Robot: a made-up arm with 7 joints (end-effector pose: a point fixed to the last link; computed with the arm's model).
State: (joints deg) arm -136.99 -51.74 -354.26 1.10 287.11 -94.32 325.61
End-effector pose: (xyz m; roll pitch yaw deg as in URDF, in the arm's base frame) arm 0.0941 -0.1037 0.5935 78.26 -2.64 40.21
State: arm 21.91 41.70 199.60 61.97 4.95 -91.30 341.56
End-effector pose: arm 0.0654 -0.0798 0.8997 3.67 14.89 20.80
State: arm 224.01 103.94 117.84 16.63 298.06 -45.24 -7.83
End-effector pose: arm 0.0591 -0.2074 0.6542 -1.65 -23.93 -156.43
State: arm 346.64 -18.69 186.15 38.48 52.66 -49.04 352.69
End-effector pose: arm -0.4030 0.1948 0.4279 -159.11 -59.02 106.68
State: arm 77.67 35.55 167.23 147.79 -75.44 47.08 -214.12
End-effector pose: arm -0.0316 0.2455 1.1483 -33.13 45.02 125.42
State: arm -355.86 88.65 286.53 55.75 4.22 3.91 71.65
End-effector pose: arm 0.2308 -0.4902 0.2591 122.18 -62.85 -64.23
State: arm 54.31 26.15 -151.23 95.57 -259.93 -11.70 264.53
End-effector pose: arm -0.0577 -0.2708 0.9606 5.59 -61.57 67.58
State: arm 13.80 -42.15 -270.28 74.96 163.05 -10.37 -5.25
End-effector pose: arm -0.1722 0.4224 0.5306 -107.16 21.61 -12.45
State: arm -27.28 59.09 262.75 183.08 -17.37 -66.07 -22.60
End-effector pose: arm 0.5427 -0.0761 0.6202 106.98 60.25 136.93
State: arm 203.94 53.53 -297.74 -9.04 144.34 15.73 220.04
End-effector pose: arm 0.0906 0.0609 0.2754 -123.04 24.05 -89.68
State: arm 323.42 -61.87 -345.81 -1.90 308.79 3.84 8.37
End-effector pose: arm 0.2319 -0.0264 0.4586 125.44 -25.74 31.61
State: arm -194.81 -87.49 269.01 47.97 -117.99 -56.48 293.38
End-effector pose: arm 0.1609 0.2361 0.5509 43.49 14.02 -132.23
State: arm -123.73 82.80 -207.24 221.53 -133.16 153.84 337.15
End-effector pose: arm -0.2193 -0.3238 0.1879 -83.19 53.53 -55.38
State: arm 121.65 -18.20 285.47 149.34 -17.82 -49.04 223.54
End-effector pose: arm 0.0867 -0.1412 1.0787 -6.87 -20.52 74.85
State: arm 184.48 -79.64 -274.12 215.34 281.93 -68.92 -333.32
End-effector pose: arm 0.4652 0.2011 0.3055 164.61 22.79 -170.20
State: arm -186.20 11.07 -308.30 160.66 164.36 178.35 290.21
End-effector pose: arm -0.0427 0.0282 0.9264 151.88 -8.21 103.23
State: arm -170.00 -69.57 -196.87 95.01 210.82 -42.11 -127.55
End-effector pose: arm 0.3842 0.0360 0.1049 170.10 6.44 -76.49
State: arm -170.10 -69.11 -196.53 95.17 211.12 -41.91 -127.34
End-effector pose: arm 0.3879 0.0389 0.1076 170.96 6.67 -76.79
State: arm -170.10 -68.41 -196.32 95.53 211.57 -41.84 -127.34
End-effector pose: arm 0.3939 0.0425 0.1126 172.22 6.91 -76.86
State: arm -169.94 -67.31 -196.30 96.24 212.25 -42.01 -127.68
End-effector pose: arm 0.4036 0.0472 0.1219 174.12 7.19 -76.51
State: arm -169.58 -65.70 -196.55 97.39 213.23 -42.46 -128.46
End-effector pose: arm 0.4178 0.0534 0.1369 176.88 7.46 -75.61
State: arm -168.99 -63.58 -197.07 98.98 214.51 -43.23 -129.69
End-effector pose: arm 0.4356 0.0613 0.1584 -179.52 7.68 -74.09
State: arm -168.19 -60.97 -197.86 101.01 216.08 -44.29 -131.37
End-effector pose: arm 0.4558 0.0711 0.1872 -175.07 7.74 -71.89
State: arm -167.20 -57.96 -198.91 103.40 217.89 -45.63 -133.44
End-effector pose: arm 0.4764 0.0824 0.2230 -169.94 7.53 -69.07
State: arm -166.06 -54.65 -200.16 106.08 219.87 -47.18 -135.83
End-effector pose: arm 0.4953 0.0950 0.2653 -164.29 6.91 -65.70
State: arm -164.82 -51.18 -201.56 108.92 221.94 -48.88 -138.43
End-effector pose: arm 0.5103 0.1081 0.3123 -158.42 5.77 -61.97
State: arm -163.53 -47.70 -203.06 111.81 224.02 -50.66 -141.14
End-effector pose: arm 0.5202 0.1209 0.3617 -152.63 4.07 -58.10
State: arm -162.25 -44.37 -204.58 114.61 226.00 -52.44 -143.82
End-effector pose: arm 0.5244 0.1326 0.4105 -147.25 1.89 -54.36
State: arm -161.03 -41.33 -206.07 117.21 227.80 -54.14 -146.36
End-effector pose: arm 0.5237 0.1425 0.4560 -142.51 -0.62 -50.95
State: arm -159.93 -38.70 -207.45 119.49 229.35 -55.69 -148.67
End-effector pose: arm 0.5194 0.1502 0.4957 -138.59 -3.22 -48.01
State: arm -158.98 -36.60 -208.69 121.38 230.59 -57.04 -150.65
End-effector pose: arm 0.5134 0.1558 0.5277 -135.62 -5.67 -45.62
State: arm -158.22 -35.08 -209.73 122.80 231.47 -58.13 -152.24
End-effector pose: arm 0.5074 0.1593 0.5509 -133.63 -7.73 -43.80
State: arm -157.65 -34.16 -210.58 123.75 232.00 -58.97 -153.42
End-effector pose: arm 0.5028 0.1610 0.5654 -132.58 -9.26 -42.52
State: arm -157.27 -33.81 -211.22 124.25 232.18 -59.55 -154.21
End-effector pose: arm 0.5003 0.1614 0.5716 -132.38 -10.23 -41.68
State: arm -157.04 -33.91 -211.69 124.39 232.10 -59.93 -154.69
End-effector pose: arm 0.4996 0.1608 0.5715 -132.84 -10.70 -41.19
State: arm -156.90 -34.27 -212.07 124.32 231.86 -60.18 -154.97
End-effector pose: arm 0.5001 0.1596 0.5677 -133.67 -10.88 -40.91
